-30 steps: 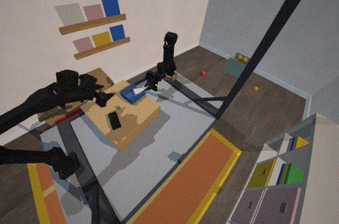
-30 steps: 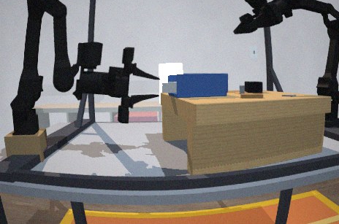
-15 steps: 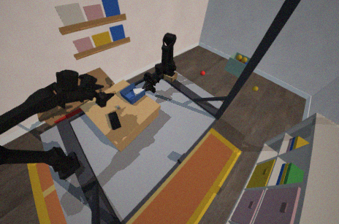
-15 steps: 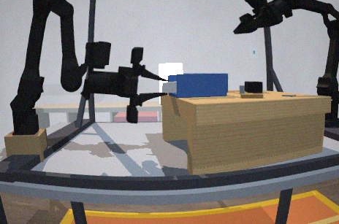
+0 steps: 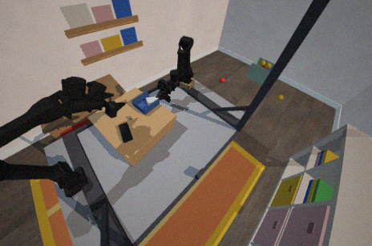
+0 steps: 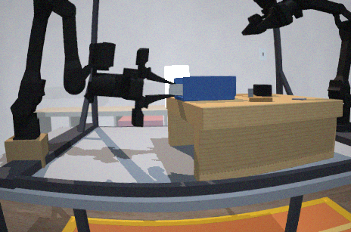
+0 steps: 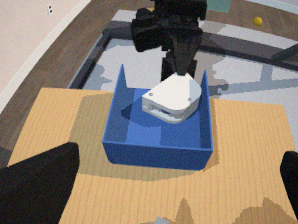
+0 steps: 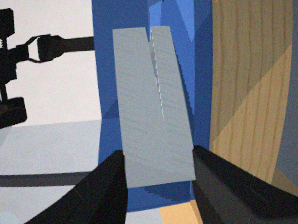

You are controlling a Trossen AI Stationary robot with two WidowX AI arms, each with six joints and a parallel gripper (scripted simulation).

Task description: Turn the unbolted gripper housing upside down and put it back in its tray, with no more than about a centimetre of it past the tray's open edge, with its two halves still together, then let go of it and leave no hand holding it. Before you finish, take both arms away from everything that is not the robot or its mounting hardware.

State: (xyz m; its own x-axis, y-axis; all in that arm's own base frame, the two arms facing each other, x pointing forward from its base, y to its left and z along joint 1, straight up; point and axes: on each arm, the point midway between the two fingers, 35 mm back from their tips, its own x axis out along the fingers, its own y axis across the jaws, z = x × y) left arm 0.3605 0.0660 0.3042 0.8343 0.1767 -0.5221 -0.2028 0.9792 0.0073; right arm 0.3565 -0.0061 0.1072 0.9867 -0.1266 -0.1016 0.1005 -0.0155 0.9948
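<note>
Right now my right hand is 13 cm to the right of the blue tray, 3 cm short of it and 1 cm above it. The rest, counted from my right hand: wooden block: 22 cm to the left, 8 cm below, 3 cm ahead.
</note>
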